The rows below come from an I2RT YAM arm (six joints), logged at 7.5 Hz.
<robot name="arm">
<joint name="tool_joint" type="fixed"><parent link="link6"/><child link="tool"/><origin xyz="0 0 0" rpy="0 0 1.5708"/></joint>
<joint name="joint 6" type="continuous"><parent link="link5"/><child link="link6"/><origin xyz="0.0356 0 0.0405" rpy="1.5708 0 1.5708"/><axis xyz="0 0 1"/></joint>
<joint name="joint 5" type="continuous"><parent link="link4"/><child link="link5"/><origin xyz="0.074 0.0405 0.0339" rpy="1.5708 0 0"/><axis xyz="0 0 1"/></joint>
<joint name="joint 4" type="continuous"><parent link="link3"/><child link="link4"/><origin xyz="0.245 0.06 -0.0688" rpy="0 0 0"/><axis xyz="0 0 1"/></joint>
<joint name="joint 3" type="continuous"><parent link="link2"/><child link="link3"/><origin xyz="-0.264 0 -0.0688" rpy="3.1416 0 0"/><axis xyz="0 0 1"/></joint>
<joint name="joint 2" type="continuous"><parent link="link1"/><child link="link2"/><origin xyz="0.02 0.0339 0.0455" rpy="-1.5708 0 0"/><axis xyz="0 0 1"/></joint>
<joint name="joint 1" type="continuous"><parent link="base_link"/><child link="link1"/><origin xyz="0 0 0.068" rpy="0 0 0"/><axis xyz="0 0 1"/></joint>
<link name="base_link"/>
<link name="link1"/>
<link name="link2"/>
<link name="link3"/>
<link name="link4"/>
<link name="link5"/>
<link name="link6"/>
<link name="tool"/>
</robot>
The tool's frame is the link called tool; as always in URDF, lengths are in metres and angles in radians. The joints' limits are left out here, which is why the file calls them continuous.
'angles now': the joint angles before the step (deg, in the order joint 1, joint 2, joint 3, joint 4, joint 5, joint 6). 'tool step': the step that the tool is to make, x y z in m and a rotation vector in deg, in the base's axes. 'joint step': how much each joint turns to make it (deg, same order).
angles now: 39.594, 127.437, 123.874, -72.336, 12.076, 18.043
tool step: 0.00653, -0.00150, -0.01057, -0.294, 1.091, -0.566
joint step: -0.700, 1.397, -0.003, 0.373, -0.481, -0.022
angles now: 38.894, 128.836, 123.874, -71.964, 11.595, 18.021
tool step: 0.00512, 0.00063, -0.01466, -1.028, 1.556, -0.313
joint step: -0.350, 1.902, 0.002, 0.043, -0.175, 0.000
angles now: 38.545, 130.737, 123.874, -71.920, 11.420, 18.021
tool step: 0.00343, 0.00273, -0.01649, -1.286, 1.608, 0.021
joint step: 0.000, 2.119, -0.004, 0.068, 0.000, -0.022
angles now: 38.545, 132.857, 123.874, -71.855, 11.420, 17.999
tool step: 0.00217, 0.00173, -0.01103, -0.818, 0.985, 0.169
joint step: 0.000, 1.399, -0.021, 0.174, 0.001, -0.174
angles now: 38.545, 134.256, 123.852, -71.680, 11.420, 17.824
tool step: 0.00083, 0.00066, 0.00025, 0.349, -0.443, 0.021
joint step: 0.000, -0.001, 0.020, 0.547, 0.000, -0.022
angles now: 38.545, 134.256, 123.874, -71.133, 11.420, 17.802
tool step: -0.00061, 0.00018, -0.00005, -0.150, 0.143, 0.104
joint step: 0.065, -0.001, -0.001, -0.197, 0.022, -0.044
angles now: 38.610, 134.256, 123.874, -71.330, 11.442, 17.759
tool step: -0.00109, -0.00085, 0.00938, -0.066, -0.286, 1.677
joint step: 0.000, -0.547, 1.157, -1.180, -0.022, -1.726
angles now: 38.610, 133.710, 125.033, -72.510, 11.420, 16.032
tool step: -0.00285, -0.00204, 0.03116, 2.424, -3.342, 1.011
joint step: 0.023, -2.559, 2.401, -0.633, 0.000, -1.027
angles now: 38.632, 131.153, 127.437, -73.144, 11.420, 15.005
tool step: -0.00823, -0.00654, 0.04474, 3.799, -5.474, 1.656
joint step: 0.000, -4.676, 1.731, 0.587, -0.043, -1.749
